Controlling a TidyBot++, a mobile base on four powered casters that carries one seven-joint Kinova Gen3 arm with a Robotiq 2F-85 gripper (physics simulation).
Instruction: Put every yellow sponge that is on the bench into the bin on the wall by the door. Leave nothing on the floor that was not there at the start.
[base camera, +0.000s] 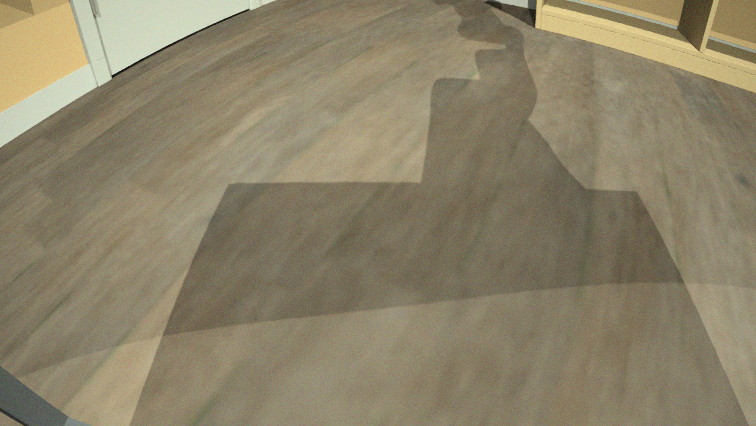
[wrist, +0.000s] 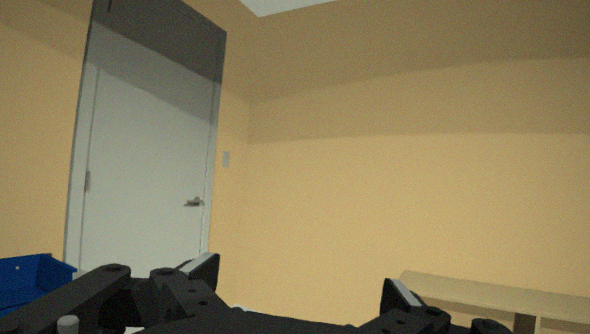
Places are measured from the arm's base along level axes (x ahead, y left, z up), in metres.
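Pixels of known places: gripper, fingertip midpoint: (wrist: 298, 284).
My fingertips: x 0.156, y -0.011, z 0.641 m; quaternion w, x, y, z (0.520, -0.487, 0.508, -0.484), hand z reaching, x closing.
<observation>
Behind a point stands the place of what it marks.
My gripper (wrist: 298, 284) @(y -0.011, x 0.156, z 0.641 m) is open, with no object visible between its fingers in the wrist view. A blue bin (wrist: 42, 277) @(y 1.058, x 1.051, z 0.230 m) shows at the lower left of the wrist view, on the wall to the left of the door (wrist: 147, 165) @(y 0.899, x 1.506, z 0.723 m); the gripper's left linkage covers part of it. In the base camera view the foot of the door (base camera: 169, 29) @(y 0.907, x 1.488, z -0.327 m) shows at the upper left. The bench and the yellow sponges do not show in either view.
A low wooden shelf unit (base camera: 608, 43) @(y -0.678, x 1.392, z -0.383 m) (wrist: 500, 294) @(y -0.948, x 1.476, z 0.213 m) stands along the wall at the right in both views. The robot's shadow falls across the wood floor (base camera: 317, 132) @(y 0.149, x 0.700, z -0.397 m). A light switch (wrist: 226, 159) @(y 0.657, x 2.120, z 0.820 m) is on the wall right of the door.
</observation>
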